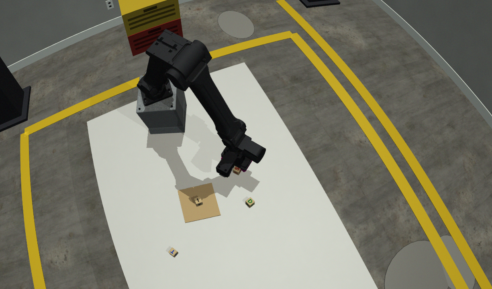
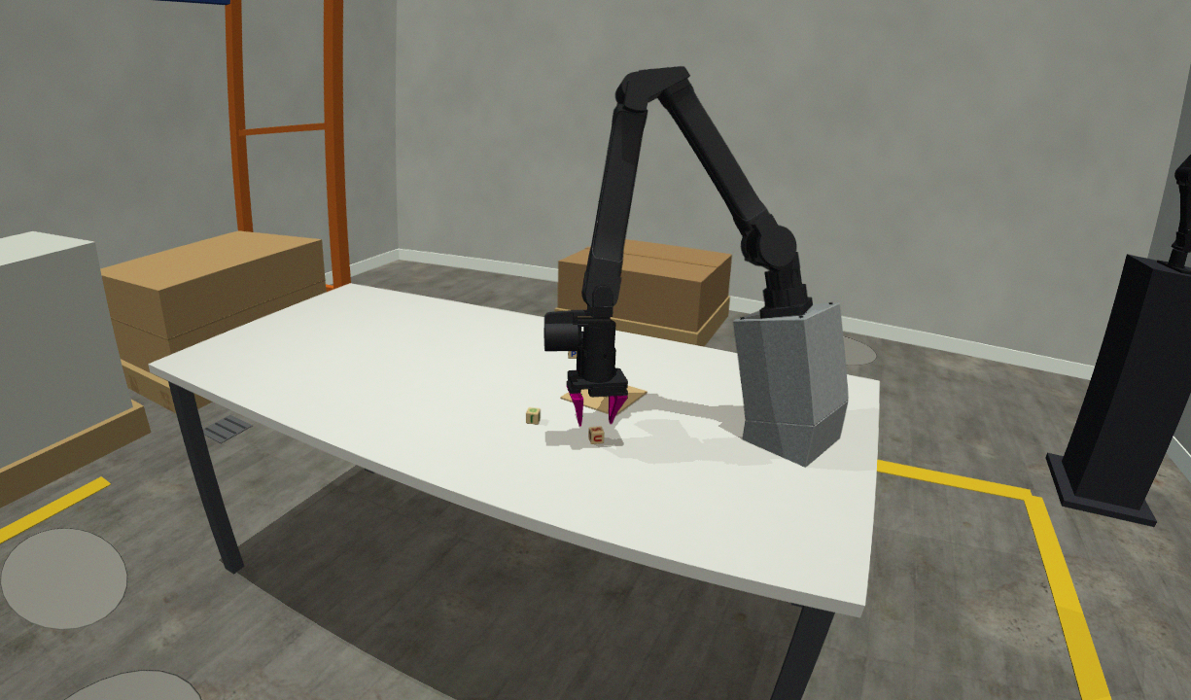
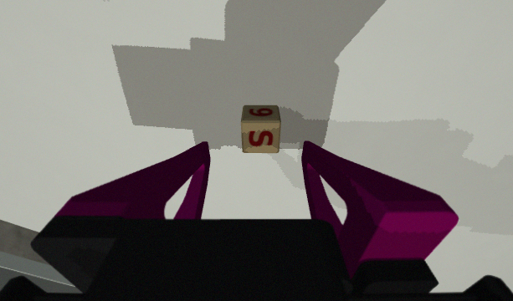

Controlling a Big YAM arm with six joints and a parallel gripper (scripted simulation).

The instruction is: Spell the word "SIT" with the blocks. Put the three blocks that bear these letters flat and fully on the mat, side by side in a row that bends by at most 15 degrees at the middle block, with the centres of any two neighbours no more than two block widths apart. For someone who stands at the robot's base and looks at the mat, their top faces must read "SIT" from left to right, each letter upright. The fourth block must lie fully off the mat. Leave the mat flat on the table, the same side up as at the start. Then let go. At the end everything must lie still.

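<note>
My hand is 3 cm above the S block. The rest, counted from my hand: I block (7 cm ahead, 19 cm to the right, 3 cm below); D block (14 cm ahead, 1 cm to the right, 3 cm below); tan mat (7 cm ahead, 19 cm to the right, 4 cm below).
</note>
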